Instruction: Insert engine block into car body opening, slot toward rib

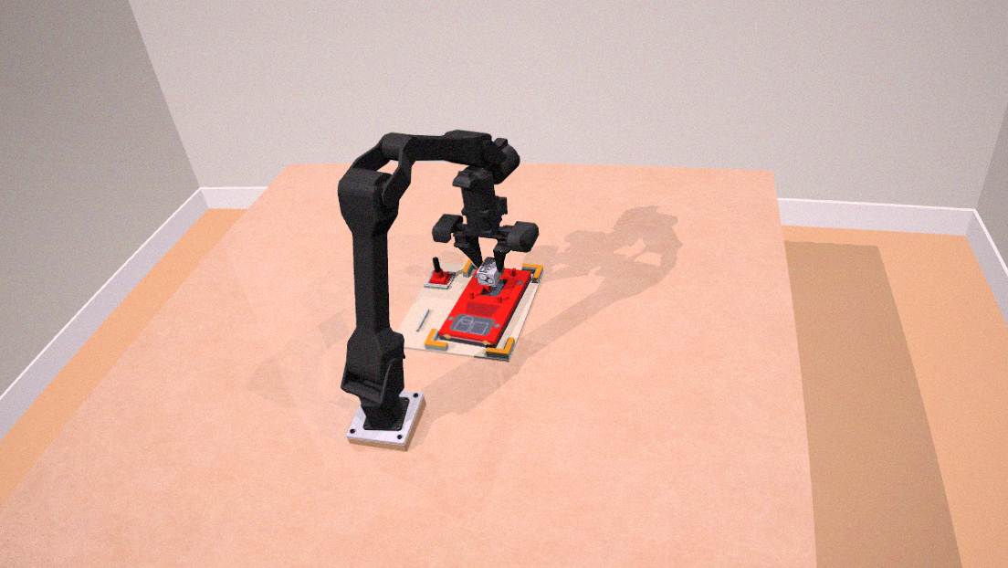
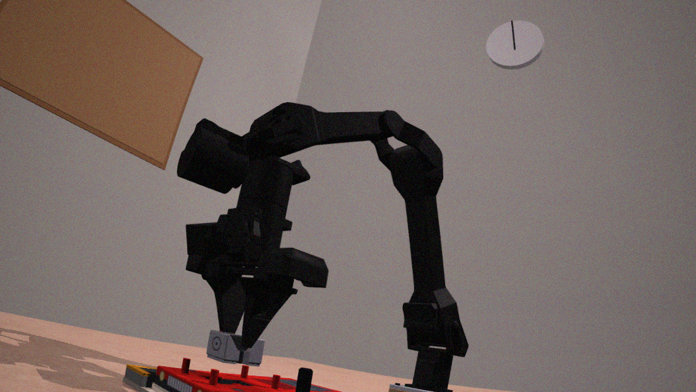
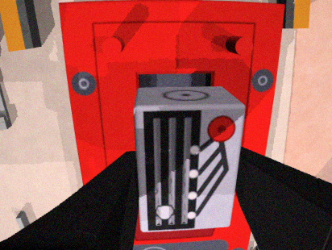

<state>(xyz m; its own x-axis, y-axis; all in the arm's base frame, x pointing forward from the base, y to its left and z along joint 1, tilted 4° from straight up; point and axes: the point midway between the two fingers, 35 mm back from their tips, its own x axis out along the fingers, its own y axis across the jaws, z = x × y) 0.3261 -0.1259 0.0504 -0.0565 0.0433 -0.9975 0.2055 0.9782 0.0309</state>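
My gripper tip is 1 cm above the grey engine block. Also, from my gripper tip: black upright peg (12 cm to the left, 4 cm ahead, 3 cm below).
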